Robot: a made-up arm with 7 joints. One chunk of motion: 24 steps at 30 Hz.
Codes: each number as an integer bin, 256 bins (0 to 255) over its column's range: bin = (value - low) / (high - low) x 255, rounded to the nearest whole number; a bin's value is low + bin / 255 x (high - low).
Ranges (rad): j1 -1.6..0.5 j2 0..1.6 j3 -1.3..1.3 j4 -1.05..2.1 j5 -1.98..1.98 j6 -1.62..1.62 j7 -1.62..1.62
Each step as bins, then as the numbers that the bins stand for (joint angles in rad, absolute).
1 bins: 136 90 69 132 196 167 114
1 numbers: -0.4800 0.5647 -0.5965 0.5806 1.0638 0.5019 -0.1715
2 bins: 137 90 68 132 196 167 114
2 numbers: -0.4718 0.5647 -0.6067 0.5806 1.0638 0.5019 -0.1715
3 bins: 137 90 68 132 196 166 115
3 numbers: -0.4718 0.5647 -0.6067 0.5806 1.0638 0.4892 -0.1588
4 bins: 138 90 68 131 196 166 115
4 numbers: -0.4635 0.5647 -0.6067 0.5682 1.0638 0.4892 -0.1588
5 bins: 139 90 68 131 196 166 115
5 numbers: -0.4553 0.5647 -0.6067 0.5682 1.0638 0.4892 -0.1588
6 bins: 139 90 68 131 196 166 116
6 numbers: -0.4553 0.5647 -0.6067 0.5682 1.0638 0.4892 -0.1461
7 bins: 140 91 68 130 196 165 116
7 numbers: -0.4471 0.5710 -0.6067 0.5559 1.0638 0.4765 -0.1461
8 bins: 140 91 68 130 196 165 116
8 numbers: -0.4471 0.5710 -0.6067 0.5559 1.0638 0.4765 -0.1461
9 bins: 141 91 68 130 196 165 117
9 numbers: -0.4388 0.5710 -0.6067 0.5559 1.0638 0.4765 -0.1334
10 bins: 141 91 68 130 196 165 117
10 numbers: -0.4388 0.5710 -0.6067 0.5559 1.0638 0.4765 -0.1334
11 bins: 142 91 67 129 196 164 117
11 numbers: -0.4306 0.5710 -0.6169 0.5435 1.0638 0.4638 -0.1334
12 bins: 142 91 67 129 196 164 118
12 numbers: -0.4306 0.5710 -0.6169 0.5435 1.0638 0.4638 -0.1207
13 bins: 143 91 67 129 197 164 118
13 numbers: -0.4224 0.5710 -0.6169 0.5435 1.0793 0.4638 -0.1207
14 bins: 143 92 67 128 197 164 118
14 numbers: -0.4224 0.5773 -0.6169 0.5312 1.0793 0.4638 -0.1207
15 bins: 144 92 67 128 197 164 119
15 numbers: -0.4141 0.5773 -0.6169 0.5312 1.0793 0.4638 -0.1080
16 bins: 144 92 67 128 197 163 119
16 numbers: -0.4141 0.5773 -0.6169 0.5312 1.0793 0.4511 -0.1080
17 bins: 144 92 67 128 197 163 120
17 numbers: -0.4141 0.5773 -0.6169 0.5312 1.0793 0.4511 -0.0953
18 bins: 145 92 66 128 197 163 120
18 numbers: -0.4059 0.5773 -0.6271 0.5312 1.0793 0.4511 -0.0953
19 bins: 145 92 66 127 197 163 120
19 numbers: -0.4059 0.5773 -0.6271 0.5188 1.0793 0.4511 -0.0953
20 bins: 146 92 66 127 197 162 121
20 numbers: -0.3976 0.5773 -0.6271 0.5188 1.0793 0.4384 -0.0826
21 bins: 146 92 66 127 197 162 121
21 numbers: -0.3976 0.5773 -0.6271 0.5188 1.0793 0.4384 -0.0826
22 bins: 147 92 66 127 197 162 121
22 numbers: -0.3894 0.5773 -0.6271 0.5188 1.0793 0.4384 -0.0826
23 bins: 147 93 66 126 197 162 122
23 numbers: -0.3894 0.5835 -0.6271 0.5065 1.0793 0.4384 -0.0699
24 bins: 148 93 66 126 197 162 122
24 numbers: -0.3812 0.5835 -0.6271 0.5065 1.0793 0.4384 -0.0699
